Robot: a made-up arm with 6 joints.
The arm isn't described. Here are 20 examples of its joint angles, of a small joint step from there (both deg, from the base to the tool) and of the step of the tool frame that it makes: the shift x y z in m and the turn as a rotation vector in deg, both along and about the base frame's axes.
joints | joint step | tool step
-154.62 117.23 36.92 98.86 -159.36 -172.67 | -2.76 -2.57 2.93 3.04 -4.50 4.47 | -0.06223 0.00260 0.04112 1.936 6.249 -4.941
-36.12 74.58 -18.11 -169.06 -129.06 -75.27 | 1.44 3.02 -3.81 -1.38 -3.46 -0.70 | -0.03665 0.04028 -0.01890 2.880 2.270 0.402
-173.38 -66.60 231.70 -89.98 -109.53 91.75 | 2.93 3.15 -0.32 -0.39 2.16 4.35 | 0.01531 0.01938 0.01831 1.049 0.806 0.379
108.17 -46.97 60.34 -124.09 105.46 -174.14 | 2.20 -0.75 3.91 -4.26 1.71 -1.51 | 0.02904 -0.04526 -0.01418 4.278 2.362 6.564
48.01 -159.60 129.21 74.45 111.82 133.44 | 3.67 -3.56 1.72 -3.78 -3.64 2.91 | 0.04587 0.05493 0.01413 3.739 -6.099 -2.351
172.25 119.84 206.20 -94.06 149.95 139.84 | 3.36 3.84 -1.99 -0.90 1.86 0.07 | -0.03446 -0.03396 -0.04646 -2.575 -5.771 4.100
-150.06 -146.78 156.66 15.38 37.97 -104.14 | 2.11 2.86 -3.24 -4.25 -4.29 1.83 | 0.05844 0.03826 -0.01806 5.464 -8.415 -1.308
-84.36 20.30 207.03 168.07 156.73 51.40 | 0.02 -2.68 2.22 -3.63 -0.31 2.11 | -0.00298 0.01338 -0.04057 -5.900 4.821 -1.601
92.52 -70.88 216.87 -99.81 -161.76 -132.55 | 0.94 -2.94 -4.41 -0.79 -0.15 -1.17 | 0.00719 -0.02118 -0.02728 -1.806 0.015 1.310
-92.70 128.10 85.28 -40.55 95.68 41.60 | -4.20 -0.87 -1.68 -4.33 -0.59 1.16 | -0.04823 0.01413 -0.00228 1.776 -3.088 -7.565
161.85 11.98 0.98 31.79 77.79 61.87 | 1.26 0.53 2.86 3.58 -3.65 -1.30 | -0.01361 -0.01374 0.02489 2.799 -2.362 0.863
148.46 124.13 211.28 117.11 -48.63 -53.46 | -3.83 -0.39 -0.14 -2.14 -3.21 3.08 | 0.01473 0.02432 0.00279 -3.535 1.774 -3.846
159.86 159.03 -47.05 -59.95 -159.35 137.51 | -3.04 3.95 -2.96 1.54 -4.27 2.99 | -0.00461 -0.00843 0.03481 -0.102 -8.870 -6.010
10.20 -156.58 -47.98 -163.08 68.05 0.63 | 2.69 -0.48 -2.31 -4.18 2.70 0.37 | 0.01093 -0.01205 0.00019 -1.780 4.260 6.655
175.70 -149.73 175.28 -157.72 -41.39 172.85 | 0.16 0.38 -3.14 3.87 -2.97 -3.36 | 0.02786 0.00047 -0.02666 -0.976 -1.682 3.648
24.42 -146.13 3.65 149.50 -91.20 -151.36 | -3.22 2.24 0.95 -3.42 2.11 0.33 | -0.02471 0.03291 0.01793 -4.367 1.690 -2.189
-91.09 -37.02 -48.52 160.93 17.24 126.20 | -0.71 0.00 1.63 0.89 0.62 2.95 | -0.00184 -0.00264 0.01287 -1.239 3.478 1.000
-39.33 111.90 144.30 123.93 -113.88 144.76 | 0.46 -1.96 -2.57 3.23 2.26 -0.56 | 0.01628 0.00193 0.01006 -2.200 3.725 0.441
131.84 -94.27 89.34 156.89 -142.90 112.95 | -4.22 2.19 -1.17 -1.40 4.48 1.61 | -0.05945 -0.04627 0.04765 -4.383 -7.044 -5.176
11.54 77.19 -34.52 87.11 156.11 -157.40 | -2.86 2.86 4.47 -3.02 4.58 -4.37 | 0.02325 -0.02337 -0.02830 4.741 0.484 -3.554
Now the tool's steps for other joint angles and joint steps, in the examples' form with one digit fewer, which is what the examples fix.
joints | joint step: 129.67 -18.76 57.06 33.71 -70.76 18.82 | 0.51 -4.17 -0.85 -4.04 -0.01 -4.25
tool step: 0.0415 -0.0419 -0.0118 1.25 6.94 5.08
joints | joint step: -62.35 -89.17 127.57 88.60 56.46 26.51 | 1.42 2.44 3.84 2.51 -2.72 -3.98
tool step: -0.0102 -0.0172 0.0143 0.95 2.18 3.71
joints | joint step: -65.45 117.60 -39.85 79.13 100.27 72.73 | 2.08 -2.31 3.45 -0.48 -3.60 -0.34
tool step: 0.0190 -0.0365 -0.0223 -5.08 -0.35 5.03
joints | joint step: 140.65 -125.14 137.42 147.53 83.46 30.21 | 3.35 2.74 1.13 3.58 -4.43 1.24
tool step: 0.0454 -0.0050 0.0225 2.25 1.84 7.25
